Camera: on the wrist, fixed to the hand. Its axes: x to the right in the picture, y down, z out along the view.
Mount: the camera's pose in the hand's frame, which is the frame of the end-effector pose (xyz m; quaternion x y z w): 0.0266 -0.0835 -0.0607 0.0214 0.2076 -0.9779 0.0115
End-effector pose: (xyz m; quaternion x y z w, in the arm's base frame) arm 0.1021 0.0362 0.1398 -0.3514 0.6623 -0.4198 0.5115
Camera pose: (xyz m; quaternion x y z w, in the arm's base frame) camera 0.0400 -0.0091 0.2136 0.5536 0.2388 0.5922 0.5346
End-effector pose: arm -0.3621 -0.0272 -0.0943 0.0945 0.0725 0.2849 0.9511
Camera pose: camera -0.3076 -0.0725 -0.1740 -0.1086 0.2968 -0.9088 0.2725
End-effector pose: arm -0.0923 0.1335 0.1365 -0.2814 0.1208 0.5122 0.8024
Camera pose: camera -0.0004 0.0922 0.1017 -0.2105 -0.0963 -0.8398 0.4911
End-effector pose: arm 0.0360 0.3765 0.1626 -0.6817 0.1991 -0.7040 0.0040
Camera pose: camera -0.0020 0.4627 0.2125 0.0563 0.6786 0.1578 0.7152
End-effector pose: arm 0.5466 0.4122 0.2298 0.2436 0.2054 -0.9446 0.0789
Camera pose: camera 0.5287 0.5122 0.1975 0.0003 -0.2367 0.0418 0.9707
